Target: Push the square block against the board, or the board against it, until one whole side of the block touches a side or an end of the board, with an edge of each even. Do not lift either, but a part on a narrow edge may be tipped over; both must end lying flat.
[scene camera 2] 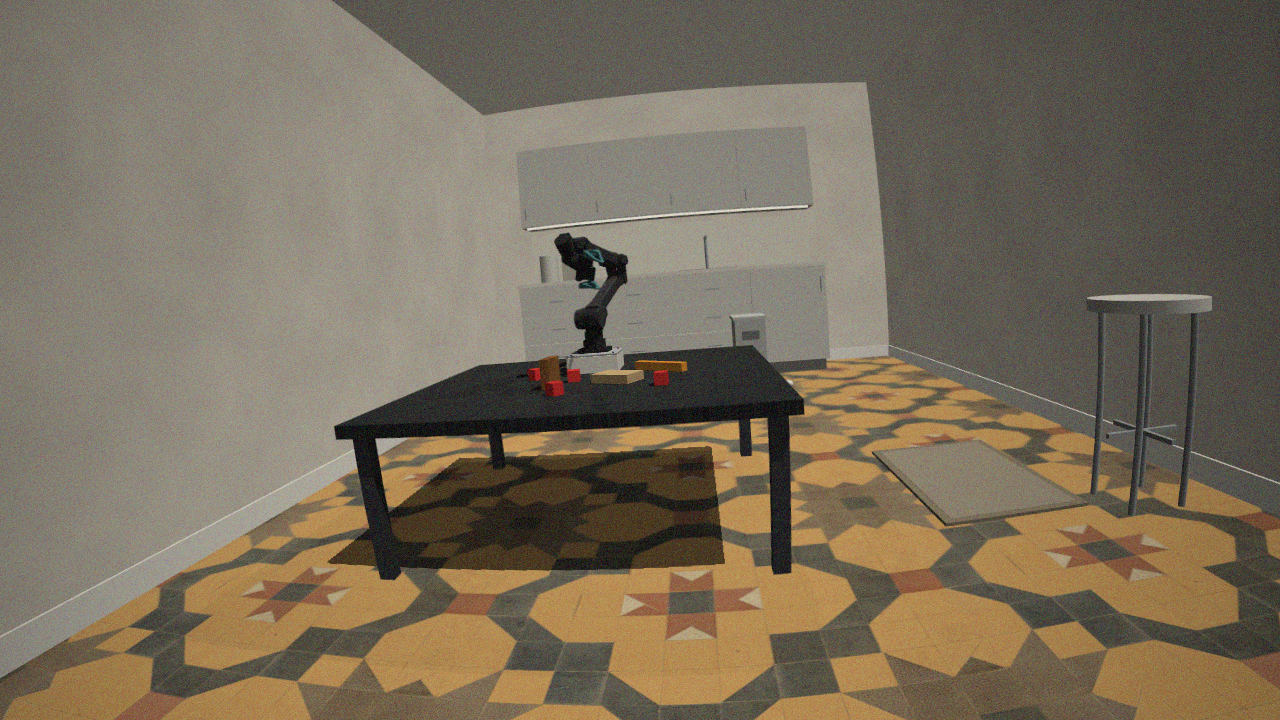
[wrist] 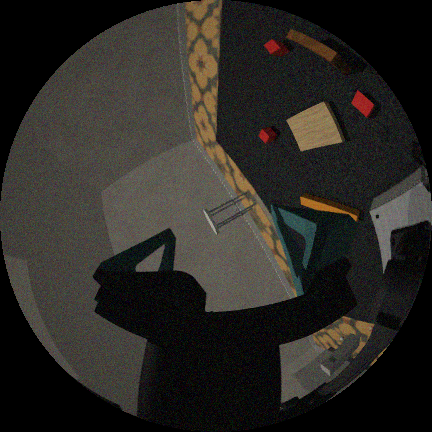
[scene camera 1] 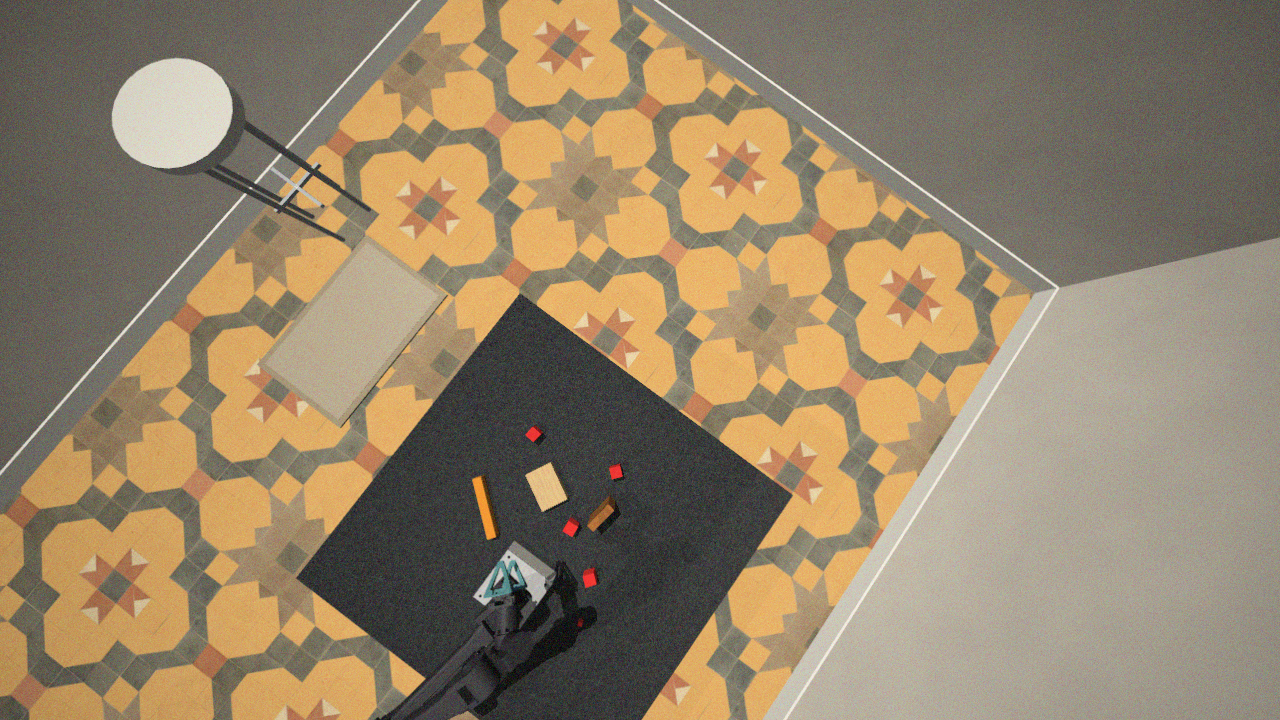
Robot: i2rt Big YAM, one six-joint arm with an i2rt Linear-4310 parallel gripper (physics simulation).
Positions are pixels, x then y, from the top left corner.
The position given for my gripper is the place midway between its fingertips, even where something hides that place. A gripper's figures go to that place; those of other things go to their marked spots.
Labels:
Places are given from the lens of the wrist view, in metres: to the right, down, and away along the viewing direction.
my gripper (wrist: 218, 222): 0.00, 0.01, 0.12
tan board (wrist: 316, 126): 0.24, -0.21, 0.22
brown square block (wrist: 302, 40): 0.15, -0.30, 0.03
The marked spots on the tan board and the brown square block are 0.22 m apart.

